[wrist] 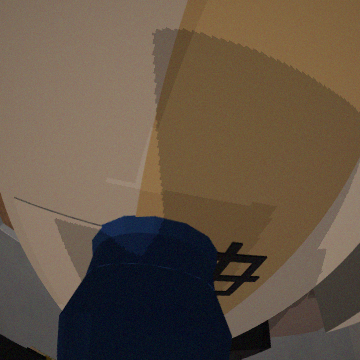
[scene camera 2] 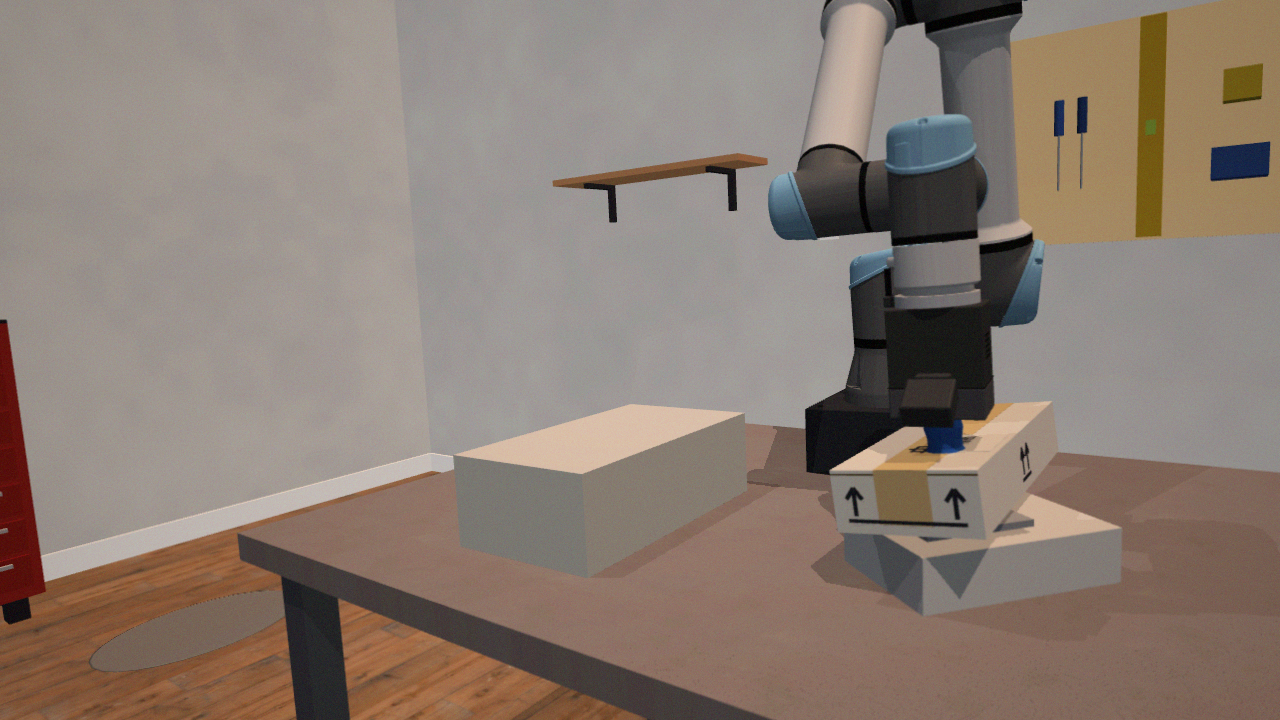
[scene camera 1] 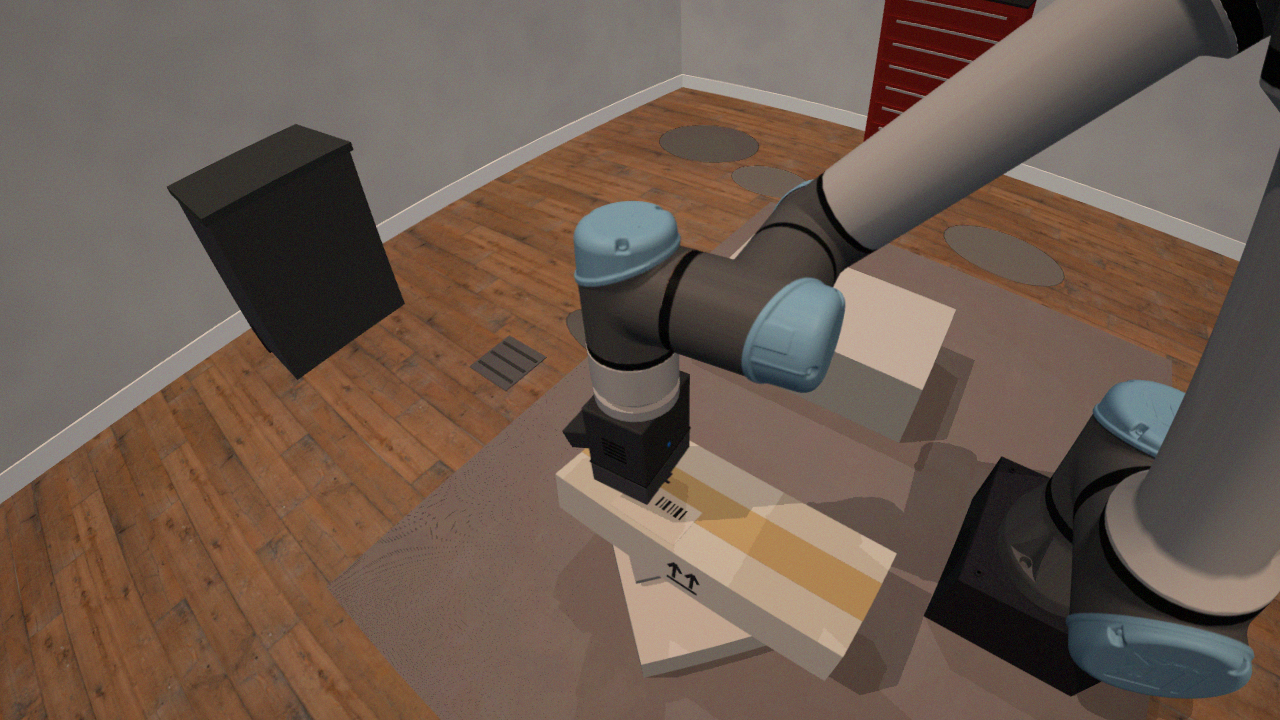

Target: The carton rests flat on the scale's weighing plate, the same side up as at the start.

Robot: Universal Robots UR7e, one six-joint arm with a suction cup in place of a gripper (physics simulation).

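Where they show: hand, its tool point: (wrist: pixel 162 235) (scene camera 2: pixel 945 461); arm's base, origin of its link: (scene camera 1: pixel 1060 555).
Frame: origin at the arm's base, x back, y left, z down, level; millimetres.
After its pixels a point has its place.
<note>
The carton (scene camera 1: pixel 769 537) {x -302, y 148, z -29 mm} (scene camera 2: pixel 904 501) {x -522, y 141, z -1 mm} (wrist: pixel 75 100), white with a tan tape strip, is upright, with its side arrows pointing up. It lies across the scale (scene camera 1: pixel 680 626) {x -344, y 246, z 53 mm} (scene camera 2: pixel 1029 564) {x -431, y 231, z 75 mm}, a low pale block. The thin grey weighing plate (scene camera 2: pixel 1017 524) {x -421, y 219, z 41 mm} shows at the carton's lower edge; most of it is hidden. The carton's underside is at or very near the plate; I cannot tell whether they touch. My gripper (scene camera 1: pixel 637 452) (scene camera 2: pixel 945 436) (wrist: pixel 150 280) has its blue suction cup against the carton's top, near the end away from the robot base, and holds it. The cup is hidden in scene camera 1.
A large pale block (scene camera 1: pixel 886 331) {x -291, y -243, z -6 mm} (scene camera 2: pixel 599 438) {x -427, y -258, z -6 mm} stands on the brown table (scene camera 1: pixel 474 573) {x -600, y 313, z 108 mm} (scene camera 2: pixel 626 626) {x -649, y -76, z 108 mm}, apart from the scale. The black robot base (scene camera 1: pixel 993 555) {x -75, y 35, z 2 mm} (scene camera 2: pixel 832 438) {x -93, y -71, z 50 mm} is beyond the carton's other end. A wall shelf (scene camera 2: pixel 662 170) hangs behind.
</note>
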